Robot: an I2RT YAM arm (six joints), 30 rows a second.
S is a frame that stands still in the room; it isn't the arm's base.
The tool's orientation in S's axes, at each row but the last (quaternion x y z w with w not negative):
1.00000 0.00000 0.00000 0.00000
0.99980 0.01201 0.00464 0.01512
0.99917 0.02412 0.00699 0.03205
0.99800 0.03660 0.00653 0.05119
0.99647 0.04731 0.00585 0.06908
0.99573 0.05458 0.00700 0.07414
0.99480 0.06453 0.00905 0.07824
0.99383 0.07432 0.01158 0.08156
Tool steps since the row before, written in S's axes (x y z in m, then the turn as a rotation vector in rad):
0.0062 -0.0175 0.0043 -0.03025 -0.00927 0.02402
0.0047 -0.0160 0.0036 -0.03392 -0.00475 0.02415
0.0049 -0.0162 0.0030 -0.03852 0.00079 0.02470
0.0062 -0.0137 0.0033 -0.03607 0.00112 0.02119
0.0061 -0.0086 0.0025 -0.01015 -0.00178 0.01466
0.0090 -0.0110 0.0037 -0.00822 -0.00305 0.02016
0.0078 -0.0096 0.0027 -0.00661 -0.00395 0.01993
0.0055 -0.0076 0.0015 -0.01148 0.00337 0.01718
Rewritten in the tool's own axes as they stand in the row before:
0.0062 0.0175 -0.0043 -0.03025 0.00927 -0.02402
0.0043 0.0162 -0.0031 -0.03381 0.00467 -0.02432
0.0041 0.0166 -0.0019 -0.03813 -0.00104 -0.02529
0.0052 0.0144 -0.0018 -0.03569 -0.00155 -0.02180
0.0053 0.0094 -0.0012 -0.01020 0.00283 -0.01446
0.0078 0.0123 -0.0018 -0.00839 0.00511 -0.01967
0.0065 0.0108 -0.0010 -0.00691 0.00616 -0.01926
0.0043 0.0085 -0.0001 -0.01066 -0.00215 -0.01789

